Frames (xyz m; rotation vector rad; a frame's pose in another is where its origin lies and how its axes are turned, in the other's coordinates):
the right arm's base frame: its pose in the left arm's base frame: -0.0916 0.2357 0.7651 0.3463 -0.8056 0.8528
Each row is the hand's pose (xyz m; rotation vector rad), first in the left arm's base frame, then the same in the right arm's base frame.
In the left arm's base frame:
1: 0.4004 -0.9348 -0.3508 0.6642 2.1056 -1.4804
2: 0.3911 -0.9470 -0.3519 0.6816 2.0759 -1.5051
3: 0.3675 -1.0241 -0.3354 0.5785 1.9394 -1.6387
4: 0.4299 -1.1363 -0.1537 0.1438 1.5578 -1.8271
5: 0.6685 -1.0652 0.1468 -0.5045 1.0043 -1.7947
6: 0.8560 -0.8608 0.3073 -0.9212 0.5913 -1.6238
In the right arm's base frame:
1: -1.2660 -1.0757 -0.3125 -0.7084 -1.4408 2.0334
2: -1.2769 -1.0760 -0.3017 -0.7025 -1.4122 2.0631
3: -1.3149 -1.1066 -0.2354 -0.5146 -1.3634 2.1665
4: -1.2140 -1.2321 -0.0819 0.1084 -1.3726 2.3475
5: -0.8570 -1.3843 -0.0404 1.0844 -1.4520 2.3554
6: -0.5541 -1.4080 -0.1423 -1.7659 1.4261 -2.1052

